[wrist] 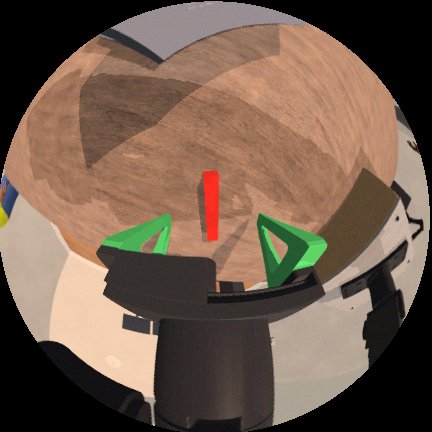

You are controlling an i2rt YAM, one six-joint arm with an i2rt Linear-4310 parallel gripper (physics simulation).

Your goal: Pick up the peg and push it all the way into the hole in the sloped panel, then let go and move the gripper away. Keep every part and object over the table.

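Where they show: gripper, between the fingertips: (213, 217); arm's base, origin of its link: (376, 271).
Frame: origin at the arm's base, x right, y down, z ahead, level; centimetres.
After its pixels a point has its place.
A red peg (212, 205) {y 14.5, x -16.7, z 29.3 cm} lies on the wooden table near the middle of the wrist view, its long side running up and down the view. My gripper (213, 217) {y 14.9, x -18.0, z 28.0 cm} has green fingers spread wide, one to the left and one to the right of the peg. It is open and touches nothing; the lower part of the peg shows in the gap between the fingertips. The grey sloped panel (205, 21) shows in part at the top edge of the view. Its hole does not show.
A brown, flat-topped block or board (357, 220) {y 10.9, x -1.3, z 9.9 cm} stands at the right, with dark arm parts beside it. A small part of a blue and yellow figure (9, 200) shows at the far left edge. The wooden table (320, 90) {y 15.7, x 0.6, z 29.8 cm} has shadows across it.
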